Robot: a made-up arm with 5 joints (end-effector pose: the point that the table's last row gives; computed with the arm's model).
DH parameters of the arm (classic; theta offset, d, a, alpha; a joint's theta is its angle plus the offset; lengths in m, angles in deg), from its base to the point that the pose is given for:
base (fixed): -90 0.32 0.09 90
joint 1: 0 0.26 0 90
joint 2: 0 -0.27 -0.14 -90
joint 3: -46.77 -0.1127 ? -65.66
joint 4: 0 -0.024 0.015 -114.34
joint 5: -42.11 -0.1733 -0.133 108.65
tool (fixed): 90.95 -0.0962 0 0
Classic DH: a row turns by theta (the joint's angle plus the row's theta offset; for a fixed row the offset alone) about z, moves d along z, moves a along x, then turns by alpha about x.
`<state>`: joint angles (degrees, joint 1 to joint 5).
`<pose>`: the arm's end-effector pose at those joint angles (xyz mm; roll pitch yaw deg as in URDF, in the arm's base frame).
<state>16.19 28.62 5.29 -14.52 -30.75</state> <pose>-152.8 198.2 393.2 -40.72 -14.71 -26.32</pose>
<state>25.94 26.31 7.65 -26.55 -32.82</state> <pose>-153.6 237.3 349.7 -47.83 -14.01 -32.08</pose>
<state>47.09 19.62 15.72 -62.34 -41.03</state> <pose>-139.7 300.8 222.2 -61.25 -16.89 -53.88</pose>
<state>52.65 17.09 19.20 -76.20 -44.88</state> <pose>-128.5 311.0 181.6 -63.04 -18.67 -63.36</pose>
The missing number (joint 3, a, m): -0.0356
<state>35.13 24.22 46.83 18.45 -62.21</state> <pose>-238.5 -11.7 464.7 -146.10 12.73 2.78</pose>
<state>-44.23 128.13 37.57 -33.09 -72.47</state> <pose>-91.8 -218.7 393.9 -130.42 35.25 -154.48</pose>
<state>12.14 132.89 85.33 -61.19 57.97</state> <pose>-129.0 -396.8 519.8 31.67 -35.32 160.87</pose>
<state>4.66 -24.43 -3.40 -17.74 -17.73</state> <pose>-411.5 213.5 502.7 -7.91 -4.22 17.17</pose>
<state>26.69 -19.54 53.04 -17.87 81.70</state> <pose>-353.2 331.4 399.4 14.58 -17.47 -0.49</pose>
